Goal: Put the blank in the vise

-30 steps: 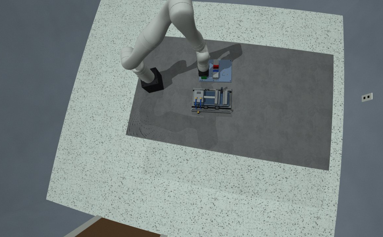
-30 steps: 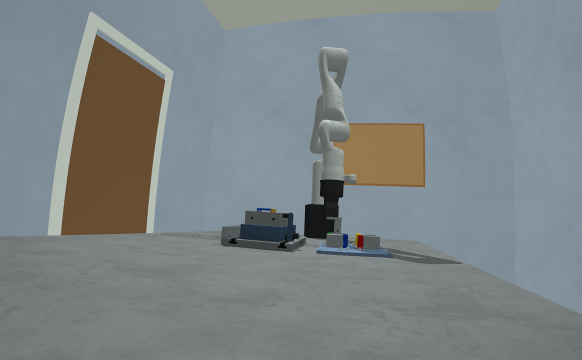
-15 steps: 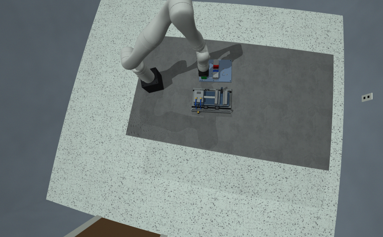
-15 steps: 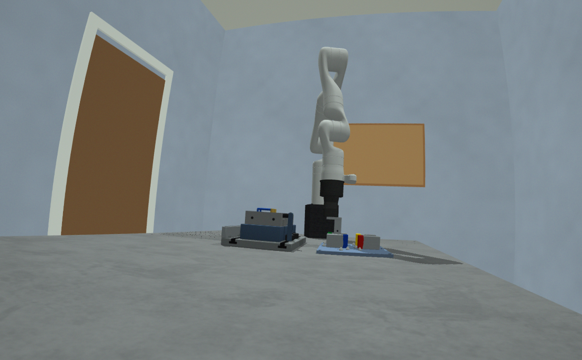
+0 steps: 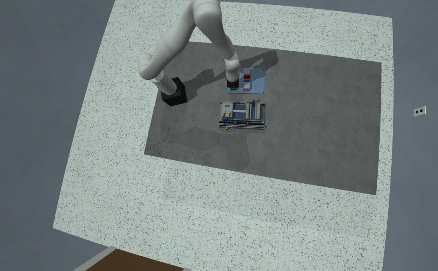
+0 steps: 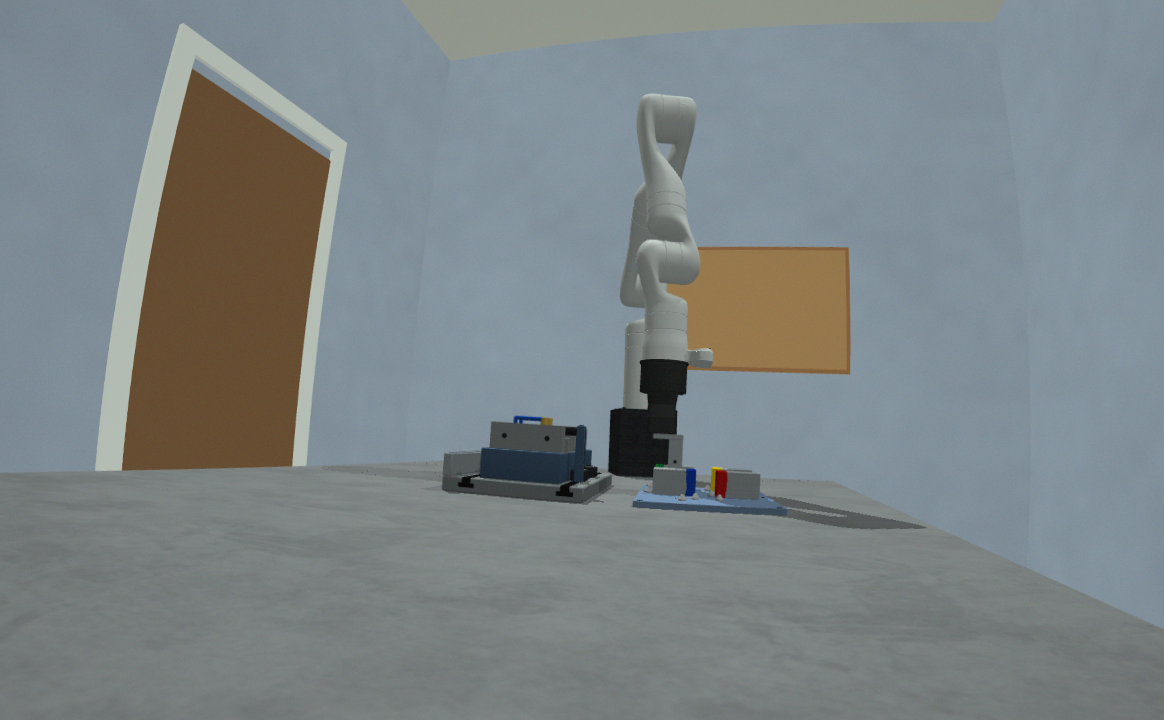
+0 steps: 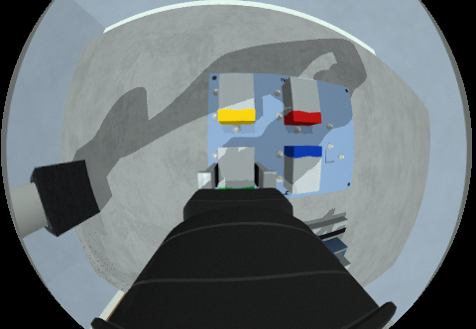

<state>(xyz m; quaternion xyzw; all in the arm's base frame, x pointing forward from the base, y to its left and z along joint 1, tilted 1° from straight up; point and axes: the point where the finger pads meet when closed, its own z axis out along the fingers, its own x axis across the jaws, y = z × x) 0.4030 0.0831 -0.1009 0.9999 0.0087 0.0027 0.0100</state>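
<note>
Right now the green-ended blank is 20 mm below my hand. From my hand the other things lie so: blue plate (90 mm ahead, 50 mm to the left, 40 mm below); blue-ended blank (90 mm ahead, 20 mm below); yellow-ended blank (90 mm to the left, 20 mm below).
</note>
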